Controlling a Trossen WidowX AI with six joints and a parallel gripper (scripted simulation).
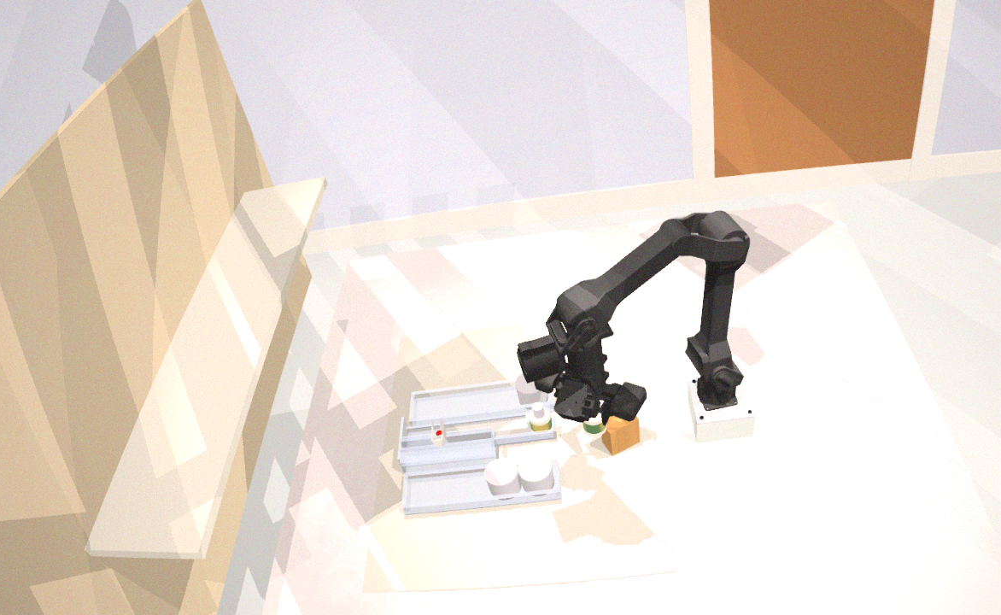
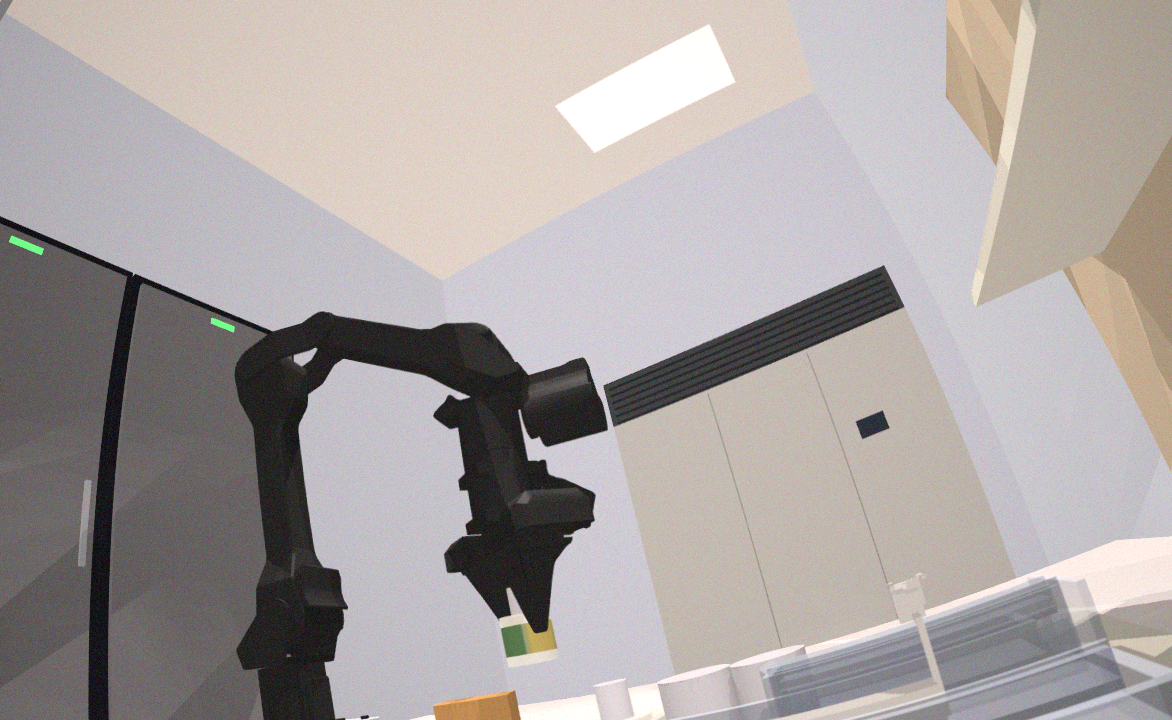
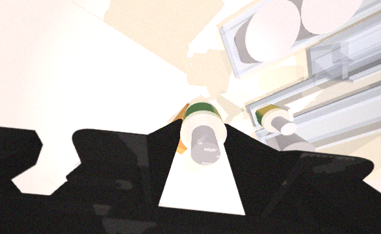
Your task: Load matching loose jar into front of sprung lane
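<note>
Now: gripper tip 80 mm above the orange box, 50 mm past it and 20 mm to the left of it. Round my gripper tip: wooden shelf: 600 mm ahead, 250 mm above, 130 mm to the right; then red dot: 280 mm ahead, 70 mm to the right, 40 mm below.
</note>
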